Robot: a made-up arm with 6 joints.
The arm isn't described. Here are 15 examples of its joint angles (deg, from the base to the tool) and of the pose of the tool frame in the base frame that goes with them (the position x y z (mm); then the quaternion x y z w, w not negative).
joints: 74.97 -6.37 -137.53 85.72 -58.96 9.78
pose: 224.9 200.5 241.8 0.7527 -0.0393 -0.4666 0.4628
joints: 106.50 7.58 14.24 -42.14 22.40 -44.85
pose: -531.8 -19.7 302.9 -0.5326 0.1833 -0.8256 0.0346
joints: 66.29 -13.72 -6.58 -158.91 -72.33 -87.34
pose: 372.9 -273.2 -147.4 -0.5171 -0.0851 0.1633 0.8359
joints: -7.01 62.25 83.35 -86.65 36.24 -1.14
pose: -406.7 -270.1 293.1 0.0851 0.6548 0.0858 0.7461
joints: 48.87 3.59 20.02 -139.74 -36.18 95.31
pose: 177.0 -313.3 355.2 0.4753 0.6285 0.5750 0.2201
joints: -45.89 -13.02 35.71 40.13 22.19 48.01
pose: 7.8 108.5 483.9 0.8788 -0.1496 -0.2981 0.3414
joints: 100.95 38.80 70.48 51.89 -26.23 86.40
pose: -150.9 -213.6 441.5 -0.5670 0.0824 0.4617 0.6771
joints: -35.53 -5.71 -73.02 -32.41 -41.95 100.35
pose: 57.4 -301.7 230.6 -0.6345 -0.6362 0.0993 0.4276
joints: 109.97 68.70 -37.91 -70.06 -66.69 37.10
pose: -177.8 -38.4 122.3 0.5832 0.1608 0.7219 0.3360
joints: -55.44 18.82 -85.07 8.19 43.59 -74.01
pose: -485.6 29.9 780.6 0.6073 0.4165 0.5723 0.3608
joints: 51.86 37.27 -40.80 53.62 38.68 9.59
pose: -116.5 -417.1 611.2 -0.8019 -0.0716 -0.1319 0.5783
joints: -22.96 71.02 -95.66 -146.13 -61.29 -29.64
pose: 423.9 -298.3 411.9 -0.6862 -0.1961 0.3829 0.5866
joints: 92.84 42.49 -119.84 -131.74 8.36 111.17
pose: 242.2 -239.6 426.3 0.2800 0.3018 -0.8804 0.2355
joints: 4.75 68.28 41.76 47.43 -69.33 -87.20
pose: -510.1 146.6 617.7 0.2293 0.8167 0.2708 0.4551
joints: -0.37 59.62 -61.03 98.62 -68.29 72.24
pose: 44.2 -320.9 395.3 -0.4232 -0.5727 0.4587 0.5315
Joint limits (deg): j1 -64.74..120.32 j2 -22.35..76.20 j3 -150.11..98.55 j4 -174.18..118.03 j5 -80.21..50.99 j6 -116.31..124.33
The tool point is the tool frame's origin. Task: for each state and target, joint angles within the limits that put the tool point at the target. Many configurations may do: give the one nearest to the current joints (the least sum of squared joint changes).
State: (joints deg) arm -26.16 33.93 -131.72 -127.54 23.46 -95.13
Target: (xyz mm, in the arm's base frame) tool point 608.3 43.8 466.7
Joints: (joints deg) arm -21.22 20.37 -120.65 -165.33 -13.87 -107.96
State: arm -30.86 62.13 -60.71 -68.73 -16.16 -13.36
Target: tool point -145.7 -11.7 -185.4
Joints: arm 11.37 58.09 -66.68 -56.24 12.79 -72.69
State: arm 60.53 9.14 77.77 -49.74 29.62 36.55
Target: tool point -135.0 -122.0 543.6
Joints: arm 44.41 -1.69 92.57 -12.53 -6.76 42.46
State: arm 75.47 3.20 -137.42 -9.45 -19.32 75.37
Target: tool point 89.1 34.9 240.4
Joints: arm 66.15 23.37 -126.43 -6.60 -48.92 67.39
